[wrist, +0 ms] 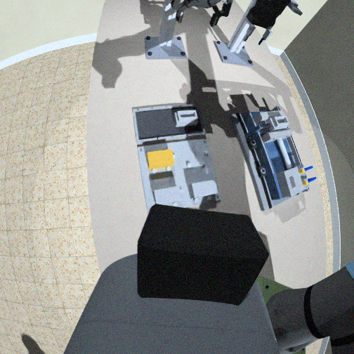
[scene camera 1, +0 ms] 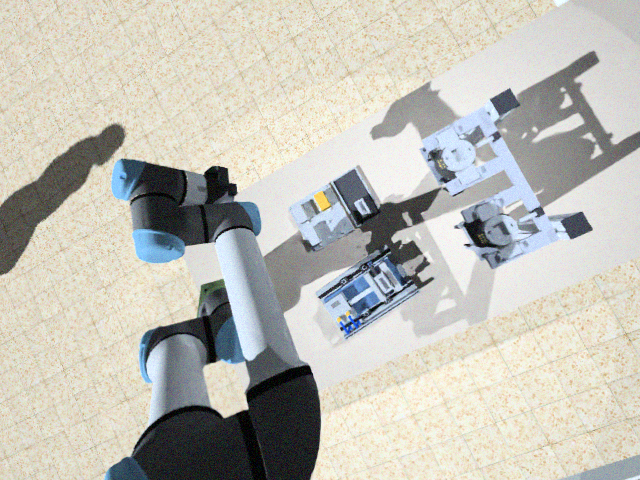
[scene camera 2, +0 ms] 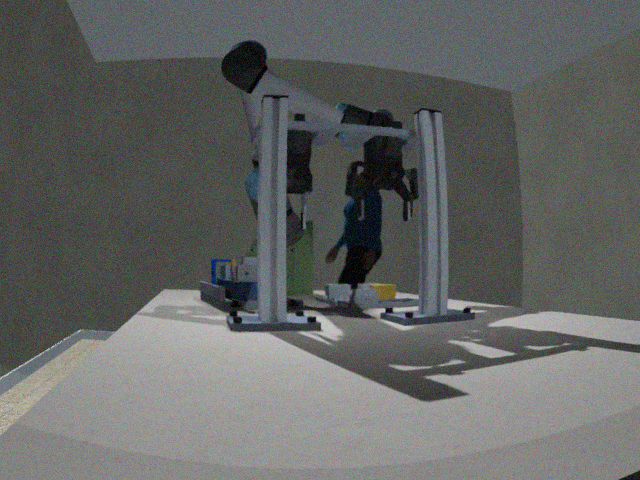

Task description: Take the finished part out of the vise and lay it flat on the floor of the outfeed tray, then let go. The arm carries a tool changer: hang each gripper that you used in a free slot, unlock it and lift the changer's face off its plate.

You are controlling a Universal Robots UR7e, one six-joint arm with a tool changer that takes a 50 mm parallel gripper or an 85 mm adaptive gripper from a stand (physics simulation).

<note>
In view: an adaptive gripper [scene camera 2: 383, 169], a tool stand [scene camera 2: 271, 133] and a fixture plate [scene camera 1: 338, 221].
The tool stand is seen too in scene camera 1 [scene camera 1: 536, 230]. The fixture plate shows as well in the wrist view [wrist: 187, 151].
</note>
